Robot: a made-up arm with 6 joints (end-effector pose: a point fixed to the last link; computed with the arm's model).
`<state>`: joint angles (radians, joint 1 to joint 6).
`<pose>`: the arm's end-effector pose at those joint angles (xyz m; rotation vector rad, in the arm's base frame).
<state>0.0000 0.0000 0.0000 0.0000 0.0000 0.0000</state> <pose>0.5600 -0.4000 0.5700 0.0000 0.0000 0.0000</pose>
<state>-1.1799 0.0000 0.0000 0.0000 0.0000 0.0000</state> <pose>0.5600 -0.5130 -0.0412 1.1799 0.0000 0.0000</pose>
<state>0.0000 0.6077 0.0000 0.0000 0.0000 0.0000</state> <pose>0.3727 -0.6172 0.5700 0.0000 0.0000 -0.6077</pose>
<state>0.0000 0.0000 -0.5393 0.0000 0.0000 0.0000</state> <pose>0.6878 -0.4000 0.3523 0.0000 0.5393 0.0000</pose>
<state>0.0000 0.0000 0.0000 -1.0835 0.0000 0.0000</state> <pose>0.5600 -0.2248 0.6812 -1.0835 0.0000 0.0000</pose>
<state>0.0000 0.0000 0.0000 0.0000 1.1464 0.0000</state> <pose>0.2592 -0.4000 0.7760 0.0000 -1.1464 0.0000</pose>
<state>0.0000 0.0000 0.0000 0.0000 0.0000 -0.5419</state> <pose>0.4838 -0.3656 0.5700 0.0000 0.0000 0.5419</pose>
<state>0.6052 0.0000 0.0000 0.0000 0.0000 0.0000</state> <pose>0.5600 -0.1071 0.7283 -0.6052 0.0000 0.0000</pose>
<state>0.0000 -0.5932 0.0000 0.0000 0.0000 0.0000</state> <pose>0.5910 -0.1216 0.5700 0.0000 0.0000 0.5932</pose>
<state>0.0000 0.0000 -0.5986 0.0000 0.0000 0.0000</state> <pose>0.6942 -0.4000 0.3249 0.0000 0.5986 0.0000</pose>
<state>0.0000 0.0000 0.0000 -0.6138 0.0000 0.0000</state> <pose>0.5600 -0.3153 0.6573 -0.6138 0.0000 0.0000</pose>
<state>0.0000 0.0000 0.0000 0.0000 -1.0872 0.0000</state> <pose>0.5092 -0.4000 0.2260 0.0000 1.0872 0.0000</pose>
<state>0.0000 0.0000 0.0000 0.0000 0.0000 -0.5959</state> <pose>0.4754 -0.3646 0.5700 0.0000 0.0000 0.5959</pose>
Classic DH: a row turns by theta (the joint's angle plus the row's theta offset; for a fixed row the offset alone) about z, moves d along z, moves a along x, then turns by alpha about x. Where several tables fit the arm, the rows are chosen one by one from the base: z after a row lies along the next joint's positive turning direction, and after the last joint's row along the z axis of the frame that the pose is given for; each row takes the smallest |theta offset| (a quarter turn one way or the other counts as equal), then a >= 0, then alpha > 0; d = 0 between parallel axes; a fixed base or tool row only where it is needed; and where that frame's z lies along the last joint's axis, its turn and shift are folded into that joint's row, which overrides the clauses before.
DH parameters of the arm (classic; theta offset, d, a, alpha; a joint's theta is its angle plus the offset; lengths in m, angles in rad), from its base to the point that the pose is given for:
base (fixed): -1.5708 0.18 0 1.5708
joint 1: 0 -0.12 0.21 1.5708
joint 2: -1.5708 -0.05 0.11 -1.5708
joint 3: 1.5708 0.01 0.25 1.5708
joint 4: 0 0.02 -0.04 -1.5708
joint 5: -1.5708 0.3 0.21 1.5708
joint 6: -0.8761 0 0.1562 3.1416
tool (fixed): -0.8761 0.13 0 0

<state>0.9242 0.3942 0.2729 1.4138 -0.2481 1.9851</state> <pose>0.5171 -0.3189 0.5395 0.4745 0.2522 -1.7984</pose>
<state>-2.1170 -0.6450 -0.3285 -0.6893 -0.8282 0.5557</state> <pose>0.7463 -0.0545 -0.0468 0.8652 0.3329 0.3863</pose>
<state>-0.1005 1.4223 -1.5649 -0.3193 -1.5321 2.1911</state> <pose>-0.3673 -0.5046 0.0197 -1.6004 2.6481 0.0649</pose>
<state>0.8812 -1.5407 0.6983 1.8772 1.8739 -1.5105</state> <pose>0.0833 -0.1436 0.3733 0.9377 -0.9834 0.8221</pose>
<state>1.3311 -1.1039 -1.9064 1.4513 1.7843 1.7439</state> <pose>0.3996 0.1778 0.5425 -0.9555 -1.6902 -1.4363</pose>
